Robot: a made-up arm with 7 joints.
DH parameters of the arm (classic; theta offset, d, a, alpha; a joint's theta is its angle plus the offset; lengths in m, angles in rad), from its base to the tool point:
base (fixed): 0 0.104 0 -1.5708
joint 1: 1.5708 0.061 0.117 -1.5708
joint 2: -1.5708 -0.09 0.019 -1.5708
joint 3: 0 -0.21 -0.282 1.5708
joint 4: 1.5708 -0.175 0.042 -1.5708
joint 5: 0 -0.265 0.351 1.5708
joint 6: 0 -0.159 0.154 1.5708
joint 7: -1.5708 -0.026 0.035 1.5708
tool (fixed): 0 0.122 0 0
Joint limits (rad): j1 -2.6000..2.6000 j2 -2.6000..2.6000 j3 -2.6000..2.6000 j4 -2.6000..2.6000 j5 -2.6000..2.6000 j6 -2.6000..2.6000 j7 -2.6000..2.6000
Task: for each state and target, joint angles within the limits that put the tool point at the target. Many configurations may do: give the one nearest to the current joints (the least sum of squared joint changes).
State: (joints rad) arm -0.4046 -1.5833 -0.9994 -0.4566 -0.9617 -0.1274 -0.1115
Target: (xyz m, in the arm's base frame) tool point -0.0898 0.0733 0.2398
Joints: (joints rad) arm -0.5223 -1.5339 -1.0427 -0.6996 -0.4849 -0.1815 0.0991
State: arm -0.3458 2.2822 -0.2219 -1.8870 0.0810 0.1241 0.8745
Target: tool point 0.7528 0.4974 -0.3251
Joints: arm -0.2818 2.2557 -0.2317 -2.1415 0.1536 0.0143 0.9667
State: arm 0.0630 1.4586 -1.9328 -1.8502 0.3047 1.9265 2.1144
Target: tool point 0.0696 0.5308 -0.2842
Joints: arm -0.1091 1.1449 -1.8418 -1.8456 0.0917 1.9649 2.2374
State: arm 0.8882 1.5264 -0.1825 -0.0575 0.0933 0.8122 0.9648
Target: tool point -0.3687 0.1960 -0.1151
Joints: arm 1.3355 1.1080 -0.5848 -0.8338 -0.5426 0.7243 0.8047
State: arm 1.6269 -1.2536 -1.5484 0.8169 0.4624 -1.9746 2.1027
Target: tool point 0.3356 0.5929 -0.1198
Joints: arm 1.4620 -1.2134 -1.6551 1.0125 0.4561 -1.7091 2.0678
